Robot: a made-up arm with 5 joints. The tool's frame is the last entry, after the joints.
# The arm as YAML. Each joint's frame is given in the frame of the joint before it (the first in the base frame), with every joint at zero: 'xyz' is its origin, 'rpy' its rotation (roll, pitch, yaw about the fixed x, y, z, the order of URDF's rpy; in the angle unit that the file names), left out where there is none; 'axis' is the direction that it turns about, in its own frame. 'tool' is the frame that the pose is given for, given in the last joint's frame.
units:
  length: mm
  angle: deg
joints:
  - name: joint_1
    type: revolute
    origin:
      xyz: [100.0, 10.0, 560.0]
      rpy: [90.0, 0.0, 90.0]
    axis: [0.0, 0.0, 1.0]
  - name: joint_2
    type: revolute
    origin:
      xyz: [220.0, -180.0, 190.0]
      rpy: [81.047, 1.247, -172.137]
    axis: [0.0, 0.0, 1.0]
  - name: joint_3
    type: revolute
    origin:
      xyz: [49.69, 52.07, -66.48]
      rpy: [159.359, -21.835, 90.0]
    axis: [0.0, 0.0, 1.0]
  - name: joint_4
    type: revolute
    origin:
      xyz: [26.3, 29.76, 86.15]
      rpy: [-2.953, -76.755, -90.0]
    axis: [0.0, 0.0, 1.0]
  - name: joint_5
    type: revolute
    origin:
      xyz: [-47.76, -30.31, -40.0]
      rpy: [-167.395, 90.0, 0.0]
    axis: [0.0, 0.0, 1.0]
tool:
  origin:
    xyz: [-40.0, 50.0, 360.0]
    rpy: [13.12, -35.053, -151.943]
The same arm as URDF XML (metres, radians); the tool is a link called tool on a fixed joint. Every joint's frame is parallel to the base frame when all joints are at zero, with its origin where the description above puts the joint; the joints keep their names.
<robot name="arm">
  <joint name="joint_1" type="continuous">
    <parent link="base"/>
    <child link="link1"/>
    <origin xyz="0.1 0.01 0.56"/>
    <axis xyz="1 0 0"/>
  </joint>
  <joint name="joint_2" type="continuous">
    <parent link="link1"/>
    <child link="link2"/>
    <origin xyz="0.19 0.22 -0.18"/>
    <axis xyz="0.155594 -0.138495 0.978064"/>
  </joint>
  <joint name="joint_3" type="continuous">
    <parent link="link2"/>
    <child link="link3"/>
    <origin xyz="0.04 -0.04 -0.08"/>
    <axis xyz="0.200903 -0.228804 -0.952516"/>
  </joint>
  <joint name="joint_4" type="continuous">
    <parent link="link3"/>
    <child link="link4"/>
    <origin xyz="0.04 -0.05 -0.07"/>
    <axis xyz="0 -1 0"/>
  </joint>
  <joint name="joint_5" type="continuous">
    <parent link="link4"/>
    <child link="link5"/>
    <origin xyz="-0.04 0.04 0.04"/>
    <axis xyz="0 0 1"/>
  </joint>
  <joint name="tool_joint" type="fixed">
    <parent link="link5"/>
    <child link="tool"/>
    <origin xyz="-0.05 -0.04 0.36" rpy="0.229 -0.6118 -1.0811"/>
  </joint>
  <link name="base"/>
  <link name="link1"/>
  <link name="link2"/>
  <link name="link3"/>
  <link name="link4"/>
  <link name="link5"/>
  <link name="tool"/>
</robot>

